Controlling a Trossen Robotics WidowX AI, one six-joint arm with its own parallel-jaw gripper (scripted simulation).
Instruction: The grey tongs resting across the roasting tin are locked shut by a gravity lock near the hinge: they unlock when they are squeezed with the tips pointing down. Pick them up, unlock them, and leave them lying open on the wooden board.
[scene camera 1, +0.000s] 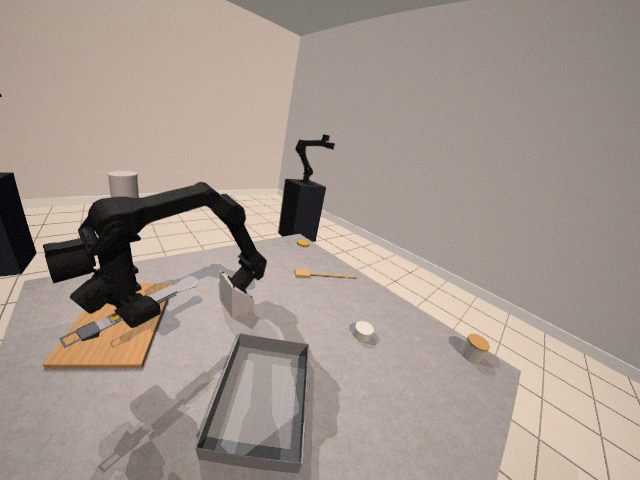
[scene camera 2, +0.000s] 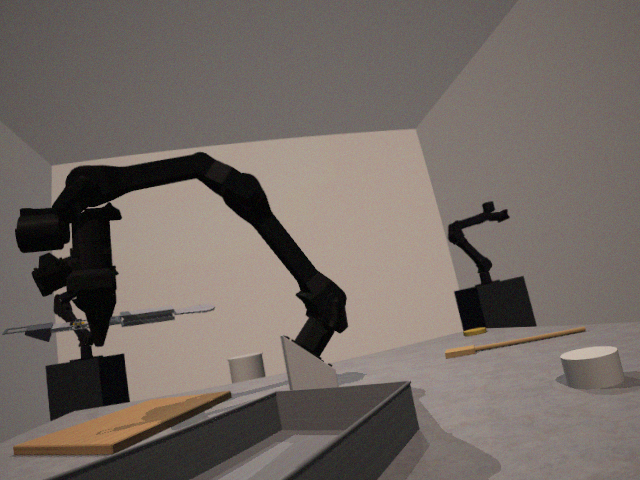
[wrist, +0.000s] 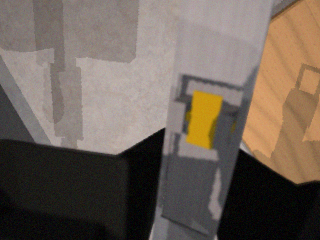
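Note:
My gripper (scene camera 2: 99, 346) (scene camera 1: 131, 324) (wrist: 189, 140). Roasting tin (scene camera 2: 370, 424) (scene camera 1: 257, 417). Wooden board (scene camera 1: 120, 346) (wrist: 274, 132). Yellow lock tab (wrist: 202, 117). Wooden spatula (scene camera 2: 467, 350), out of frame in the wrist view.

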